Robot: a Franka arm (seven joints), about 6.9 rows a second.
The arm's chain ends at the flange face. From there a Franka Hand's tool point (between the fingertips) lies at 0.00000 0.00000 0.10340 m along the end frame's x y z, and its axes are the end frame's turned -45 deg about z.
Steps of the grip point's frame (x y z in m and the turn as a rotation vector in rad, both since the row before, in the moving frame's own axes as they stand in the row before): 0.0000 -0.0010 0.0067 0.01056 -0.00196 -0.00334; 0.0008 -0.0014 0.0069 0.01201 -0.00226 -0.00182; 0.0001 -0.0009 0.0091 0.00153 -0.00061 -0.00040; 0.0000 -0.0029 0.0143 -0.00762 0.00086 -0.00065; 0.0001 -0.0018 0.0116 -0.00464 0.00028 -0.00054
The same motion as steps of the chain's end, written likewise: 0.0002 -0.0001 0.0067 0.00608 -0.00885 -0.00334; 0.0006 -0.0008 0.0069 0.00689 -0.01009 -0.00182; -0.0004 -0.0006 0.0091 0.00065 -0.00151 -0.00040; -0.0027 -0.0025 0.0143 -0.00478 0.00600 -0.00065; -0.0016 -0.0017 0.0116 -0.00308 0.00348 -0.00054
